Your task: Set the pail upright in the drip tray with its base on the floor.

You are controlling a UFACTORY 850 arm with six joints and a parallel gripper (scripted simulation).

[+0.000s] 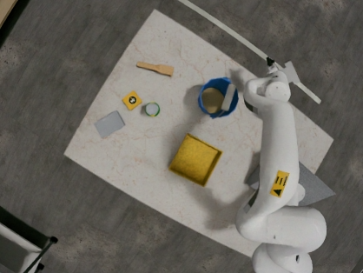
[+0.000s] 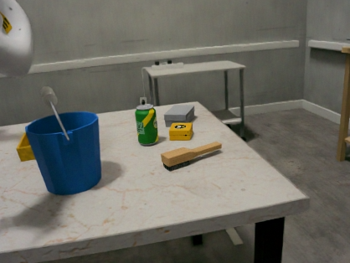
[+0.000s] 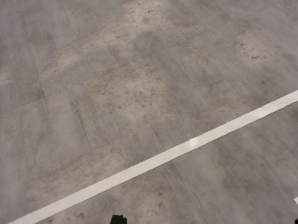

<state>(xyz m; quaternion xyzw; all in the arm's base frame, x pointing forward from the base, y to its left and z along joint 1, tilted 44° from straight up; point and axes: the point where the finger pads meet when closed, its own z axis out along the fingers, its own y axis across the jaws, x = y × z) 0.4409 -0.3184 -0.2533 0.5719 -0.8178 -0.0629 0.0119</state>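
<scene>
Right now the white grip is 12 cm ahead of my hand, 26 cm to the left of it and 2 cm above it. From my hand the other things lie so: blue pail (13 cm ahead, 26 cm to the left, 4 cm below); yellow drip tray (2 cm ahead, 55 cm to the left, 16 cm below); green can (34 cm ahead, 48 cm to the left, 12 cm below).
</scene>
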